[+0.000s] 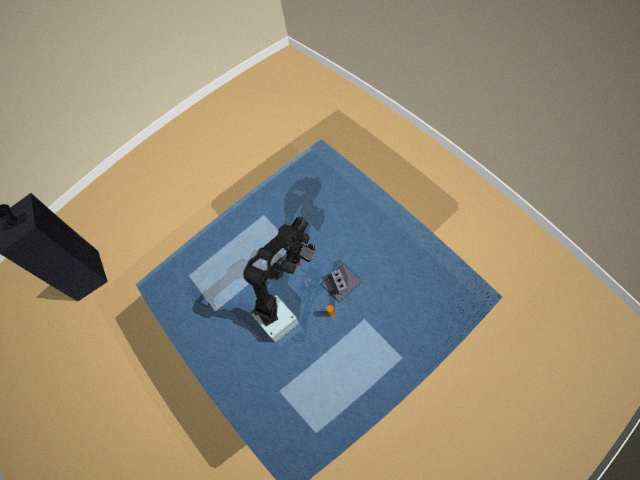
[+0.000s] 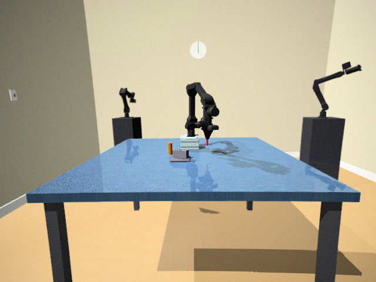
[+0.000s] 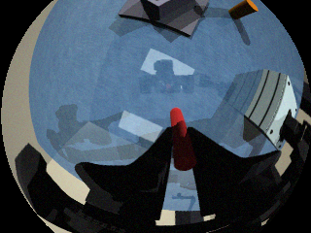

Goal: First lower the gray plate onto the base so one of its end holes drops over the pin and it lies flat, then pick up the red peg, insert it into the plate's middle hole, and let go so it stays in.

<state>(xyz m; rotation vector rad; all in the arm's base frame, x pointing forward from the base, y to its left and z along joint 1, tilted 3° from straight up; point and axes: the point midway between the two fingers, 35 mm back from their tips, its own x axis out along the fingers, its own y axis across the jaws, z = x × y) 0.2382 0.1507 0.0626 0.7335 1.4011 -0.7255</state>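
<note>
The gray plate lies 11 cm ahead of my gripper tip, 16 cm to the right of it and 6 cm below it. From my gripper tip the other things lie so: red peg right at my gripper tip; then orange cylinder 26 cm to the right, 7 cm below; then base 12 cm ahead, 14 cm to the right, 10 cm below.
</note>
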